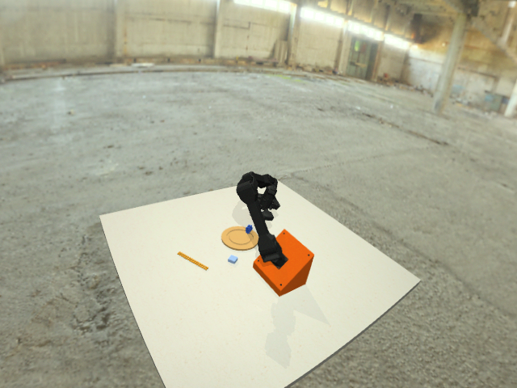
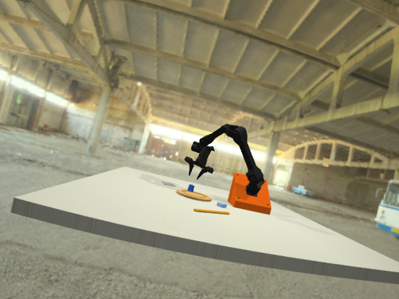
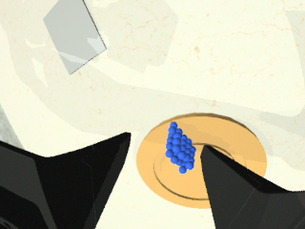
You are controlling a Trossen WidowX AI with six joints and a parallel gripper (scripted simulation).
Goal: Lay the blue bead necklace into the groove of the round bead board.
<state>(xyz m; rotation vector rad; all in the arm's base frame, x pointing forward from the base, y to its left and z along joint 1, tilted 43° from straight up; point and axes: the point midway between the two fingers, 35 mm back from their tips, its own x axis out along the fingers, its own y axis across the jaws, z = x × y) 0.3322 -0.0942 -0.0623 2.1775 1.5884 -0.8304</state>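
My gripper tip is now 2 cm past the round tan bead board, 12 cm to the right of it and 8 cm above it. The rest, counted from my gripper tip: flat grey tile 14 cm ahead, 11 cm to the right, 9 cm below; then small light-blue block 16 cm behind, 24 cm to the left, 8 cm below.
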